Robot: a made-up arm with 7 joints. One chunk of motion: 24 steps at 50 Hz.
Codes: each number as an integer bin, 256 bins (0 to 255) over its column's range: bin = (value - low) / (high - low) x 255, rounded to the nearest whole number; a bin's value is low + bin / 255 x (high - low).
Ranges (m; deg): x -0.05..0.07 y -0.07..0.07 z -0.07..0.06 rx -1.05..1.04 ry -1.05..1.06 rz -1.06..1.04
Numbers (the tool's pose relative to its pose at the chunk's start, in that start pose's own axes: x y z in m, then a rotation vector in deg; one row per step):
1: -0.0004 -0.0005 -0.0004 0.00 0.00 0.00
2: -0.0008 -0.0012 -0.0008 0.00 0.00 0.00
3: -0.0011 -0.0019 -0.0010 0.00 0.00 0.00
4: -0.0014 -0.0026 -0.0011 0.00 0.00 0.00
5: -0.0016 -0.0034 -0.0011 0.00 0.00 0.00
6: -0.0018 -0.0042 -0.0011 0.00 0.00 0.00
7: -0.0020 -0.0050 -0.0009 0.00 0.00 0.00
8: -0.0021 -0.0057 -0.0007 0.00 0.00 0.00
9: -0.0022 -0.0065 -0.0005 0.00 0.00 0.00
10: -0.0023 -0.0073 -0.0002 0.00 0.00 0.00
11: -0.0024 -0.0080 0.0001 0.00 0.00 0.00
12: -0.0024 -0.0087 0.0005 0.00 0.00 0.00
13: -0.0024 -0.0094 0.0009 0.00 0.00 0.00
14: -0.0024 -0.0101 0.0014 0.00 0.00 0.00
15: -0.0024 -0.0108 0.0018 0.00 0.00 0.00
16: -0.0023 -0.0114 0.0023 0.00 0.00 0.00
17: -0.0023 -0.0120 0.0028 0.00 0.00 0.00
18: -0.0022 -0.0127 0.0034 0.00 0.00 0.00
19: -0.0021 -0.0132 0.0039 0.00 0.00 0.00
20: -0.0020 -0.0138 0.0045 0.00 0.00 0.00
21: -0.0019 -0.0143 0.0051 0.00 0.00 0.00
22: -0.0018 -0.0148 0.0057 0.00 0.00 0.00
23: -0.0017 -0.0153 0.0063 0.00 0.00 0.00
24: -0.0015 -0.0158 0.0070 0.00 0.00 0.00
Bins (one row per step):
1: 105 127 137 128 127 129
2: 105 125 136 128 127 129
3: 104 124 135 128 127 129
4: 103 123 135 128 127 129
5: 103 121 135 128 127 129
6: 102 120 135 128 127 129
7: 102 118 136 128 127 129
8: 102 117 136 128 127 129
9: 102 116 136 128 127 129
10: 101 114 137 128 127 129
11: 101 113 138 128 127 129
12: 101 112 138 128 127 129
13: 101 110 139 128 127 129
14: 101 109 140 128 127 129
15: 101 108 141 128 127 129
16: 101 107 142 128 127 129
17: 101 106 143 128 127 129
18: 102 104 144 128 127 129
19: 102 103 145 128 127 129
20: 102 102 146 128 127 129
21: 102 101 147 128 127 129
22: 102 101 148 128 127 129
23: 103 100 150 128 127 129
24: 103 99 151 128 127 129

